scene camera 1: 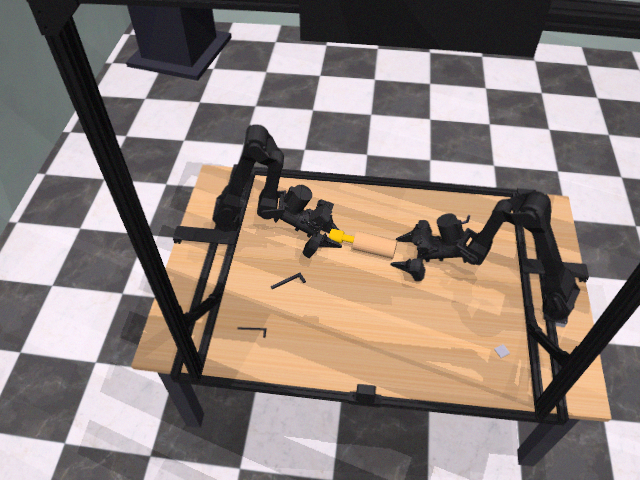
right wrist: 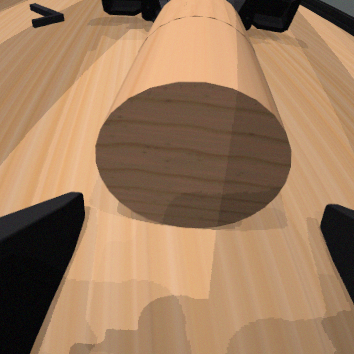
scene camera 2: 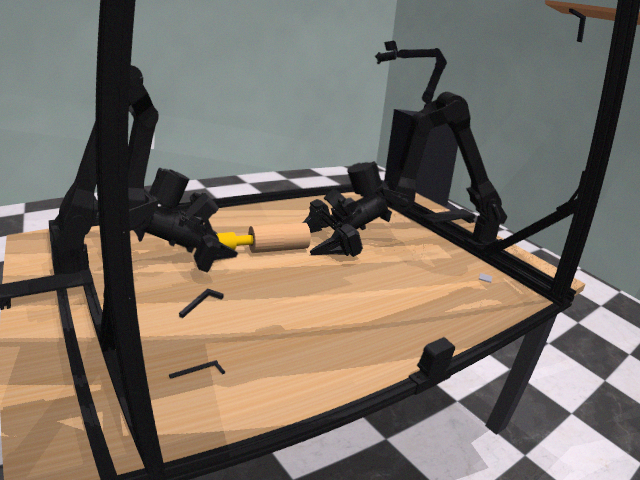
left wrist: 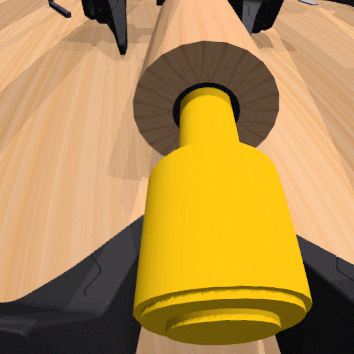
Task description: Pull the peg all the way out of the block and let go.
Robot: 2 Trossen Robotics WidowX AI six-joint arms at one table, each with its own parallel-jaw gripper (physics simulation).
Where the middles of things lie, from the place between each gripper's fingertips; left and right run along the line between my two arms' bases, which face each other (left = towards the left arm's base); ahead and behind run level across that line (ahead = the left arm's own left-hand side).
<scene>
Now: left hand 10 cm to the left of the wooden cylinder block [scene camera 1: 369, 243] and 2 cm below it. From my left hand the other things lie so: yellow peg [left wrist: 218, 258] (2 cm to the right, 2 cm above).
The wooden cylinder block lies 1 cm behind my right hand, 6 cm to the left of it and 2 cm above it. Round my right hand: yellow peg (1 cm behind, 13 cm to the left, 2 cm above).
</scene>
